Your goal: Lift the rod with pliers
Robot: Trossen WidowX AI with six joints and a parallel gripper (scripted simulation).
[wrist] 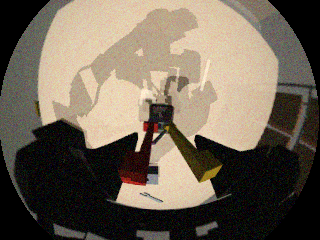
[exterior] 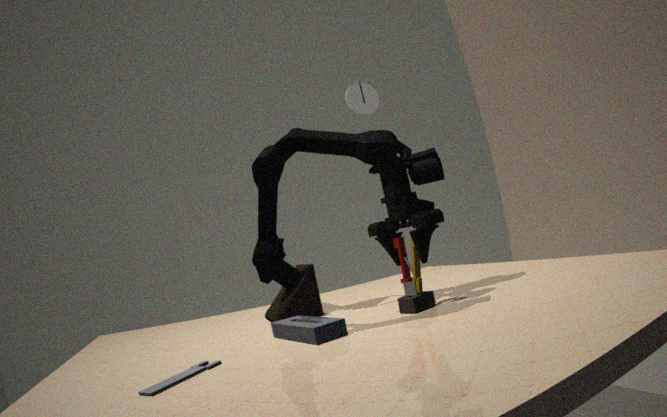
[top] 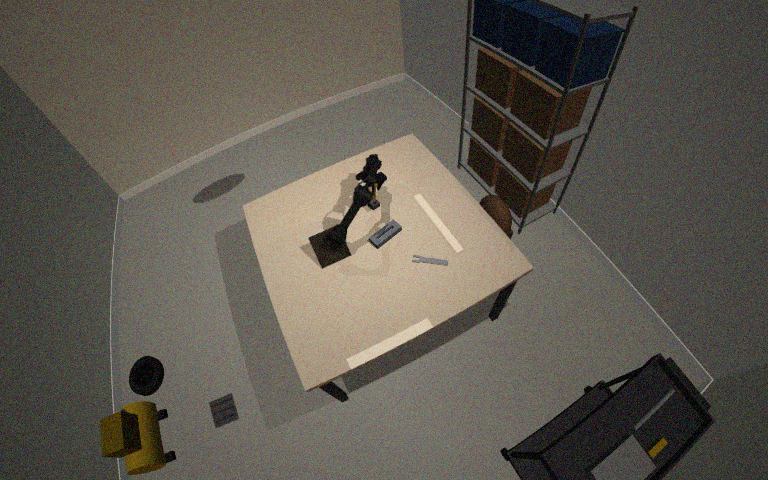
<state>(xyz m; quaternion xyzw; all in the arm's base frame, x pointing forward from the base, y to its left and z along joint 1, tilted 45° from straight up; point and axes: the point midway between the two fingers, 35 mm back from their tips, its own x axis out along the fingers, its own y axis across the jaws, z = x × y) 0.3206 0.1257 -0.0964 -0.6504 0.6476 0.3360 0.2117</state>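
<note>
The yellow handle is 2 cm ahead of my gripper tip. The rest, counted from my gripper tip: grey channel block: 23 cm to the right, 8 cm below, 5 cm behind; then dark holster: 9 cm below, 1 cm behind; then flat grey forked bar: 48 cm to the right, 10 cm below, 4 cm ahead.
</note>
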